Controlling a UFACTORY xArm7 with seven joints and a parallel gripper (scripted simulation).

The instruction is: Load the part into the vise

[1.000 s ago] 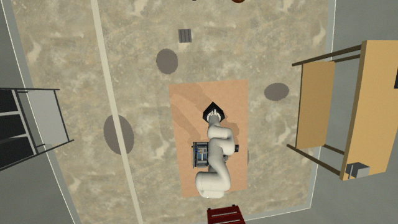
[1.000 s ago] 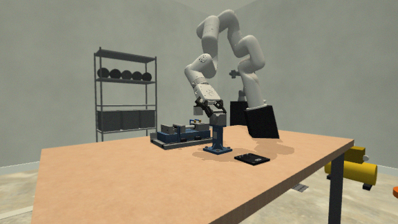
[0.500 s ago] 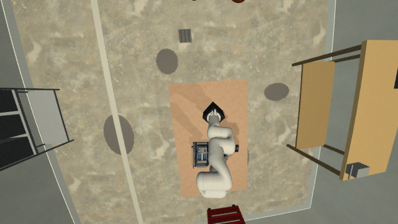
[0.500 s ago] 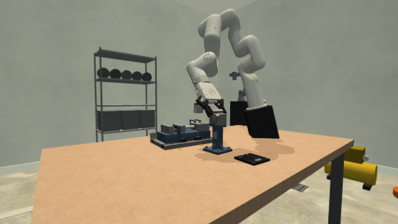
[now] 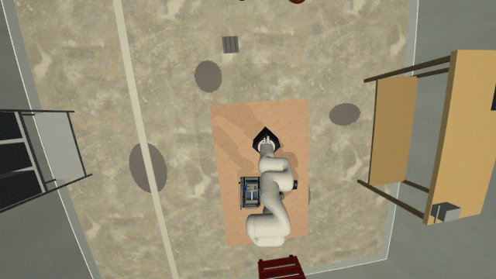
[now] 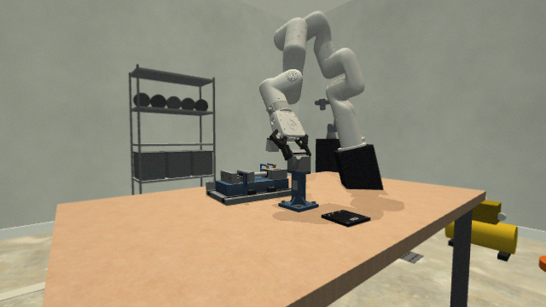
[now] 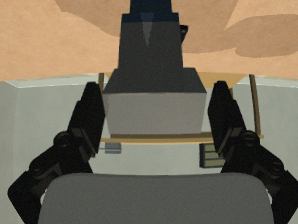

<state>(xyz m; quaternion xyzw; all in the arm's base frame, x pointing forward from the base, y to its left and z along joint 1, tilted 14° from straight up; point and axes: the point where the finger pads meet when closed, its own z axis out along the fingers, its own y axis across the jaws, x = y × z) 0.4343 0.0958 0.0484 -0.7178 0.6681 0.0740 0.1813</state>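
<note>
The grey block is 10 mm to the left of my hand. The rest, counted from my hand: work stop: 90 mm ahead, 180 mm to the right, 80 mm below; then grey V-block: 30 mm to the left, 30 mm below; then cylinder rod: 220 mm to the right, 90 mm below.
</note>
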